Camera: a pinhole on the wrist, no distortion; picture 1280 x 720 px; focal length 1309.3 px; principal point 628.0 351.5 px. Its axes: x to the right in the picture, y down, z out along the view. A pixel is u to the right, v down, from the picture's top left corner.
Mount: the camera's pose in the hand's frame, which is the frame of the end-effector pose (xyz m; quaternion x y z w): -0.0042 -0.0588 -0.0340 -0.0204 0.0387 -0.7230 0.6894
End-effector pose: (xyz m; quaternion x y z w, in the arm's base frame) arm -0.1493 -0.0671 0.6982 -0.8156 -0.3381 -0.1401 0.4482
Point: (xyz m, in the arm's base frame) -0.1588 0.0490 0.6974
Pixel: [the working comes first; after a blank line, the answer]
In the camera's frame: -0.0153 0.0346 0.1341

478 689
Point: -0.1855 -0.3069 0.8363
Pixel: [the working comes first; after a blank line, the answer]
In the camera's frame: -0.0268 -0.0324 -0.2428

behind the camera
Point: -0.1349 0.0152 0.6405
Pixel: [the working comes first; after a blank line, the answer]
In the camera's frame: -0.0788 0.0044 0.1321

outside the picture
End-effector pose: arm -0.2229 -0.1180 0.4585 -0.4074 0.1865 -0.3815 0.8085
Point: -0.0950 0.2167 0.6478
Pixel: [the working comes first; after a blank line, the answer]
In the camera's frame: -0.0939 -0.2066 0.3803

outside the picture
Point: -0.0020 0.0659 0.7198
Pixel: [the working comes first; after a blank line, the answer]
In the camera's frame: -0.0318 -0.0299 0.4190

529 258
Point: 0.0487 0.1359 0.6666
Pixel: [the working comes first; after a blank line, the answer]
In the camera's frame: -0.1240 -0.0590 0.4498

267 180
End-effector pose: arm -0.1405 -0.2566 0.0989 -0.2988 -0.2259 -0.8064 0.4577
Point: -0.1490 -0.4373 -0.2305
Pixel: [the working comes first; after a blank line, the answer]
In the camera's frame: -0.0949 -0.0878 -0.3315

behind the camera
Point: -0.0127 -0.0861 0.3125
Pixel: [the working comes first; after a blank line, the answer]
In the camera's frame: -0.1157 -0.0359 0.3270

165 208
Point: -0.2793 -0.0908 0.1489
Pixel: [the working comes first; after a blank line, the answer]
In the camera's frame: 0.1340 -0.0107 0.1404

outside the picture
